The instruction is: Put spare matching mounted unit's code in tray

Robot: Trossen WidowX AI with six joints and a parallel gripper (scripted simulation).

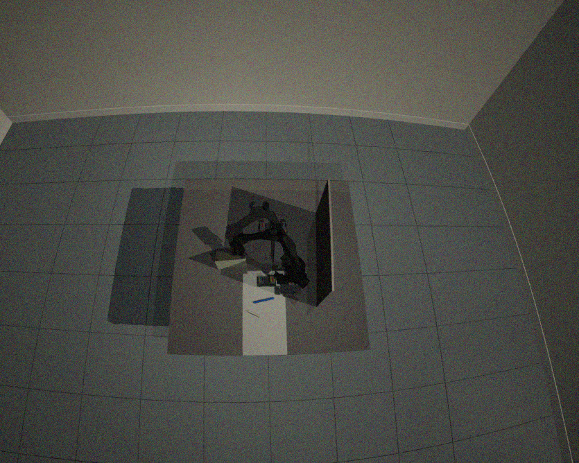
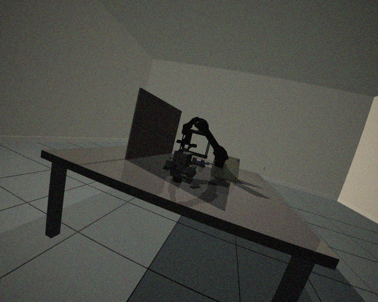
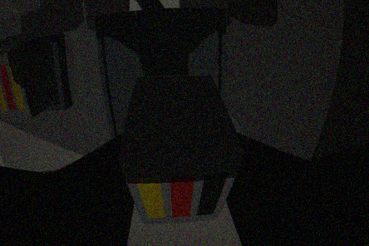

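Now: the dark tray 10 mm behind my gripper tip and 60 mm below it. Also, from my gripper tip: tall upright panel: 200 mm ahead, 190 mm to the left, 160 mm above; then blue pen: 170 mm behind, 100 mm to the right, 60 mm below; then dark boxy spare: 30 mm above.
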